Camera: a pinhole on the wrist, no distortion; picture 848 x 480 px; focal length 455.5 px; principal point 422.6 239.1 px. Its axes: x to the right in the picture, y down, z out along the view. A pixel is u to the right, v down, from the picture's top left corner.
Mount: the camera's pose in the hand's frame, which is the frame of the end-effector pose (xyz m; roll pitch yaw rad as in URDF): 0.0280 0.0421 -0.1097 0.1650 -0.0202 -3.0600
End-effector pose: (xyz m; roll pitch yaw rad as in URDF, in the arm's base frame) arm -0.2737 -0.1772 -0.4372 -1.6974 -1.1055 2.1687
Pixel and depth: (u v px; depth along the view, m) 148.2 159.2 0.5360
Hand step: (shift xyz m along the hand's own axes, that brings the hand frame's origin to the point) 0.3454 0.2494 0.3970
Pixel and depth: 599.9 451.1 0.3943
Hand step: -0.1070 -0.0856 0.3124
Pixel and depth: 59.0 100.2 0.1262
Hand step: 0.1260 0.1090 0.0064
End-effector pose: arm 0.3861 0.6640 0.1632 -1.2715 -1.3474 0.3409
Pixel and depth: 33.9 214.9 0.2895
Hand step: 0.2748 0.1252 0.1683
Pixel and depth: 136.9 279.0 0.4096
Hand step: 0.2897 0.0955 0.2950
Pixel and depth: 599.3 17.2 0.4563
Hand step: -0.1640 0.3216 0.3074
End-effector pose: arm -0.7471 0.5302 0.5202 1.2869 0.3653 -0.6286
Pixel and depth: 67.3 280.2 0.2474
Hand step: 0.2238 0.0768 0.1341
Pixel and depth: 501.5 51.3 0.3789
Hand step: -0.0480 0.2529 0.2396
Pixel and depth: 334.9 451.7 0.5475
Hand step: 0.1580 -0.1100 0.4701
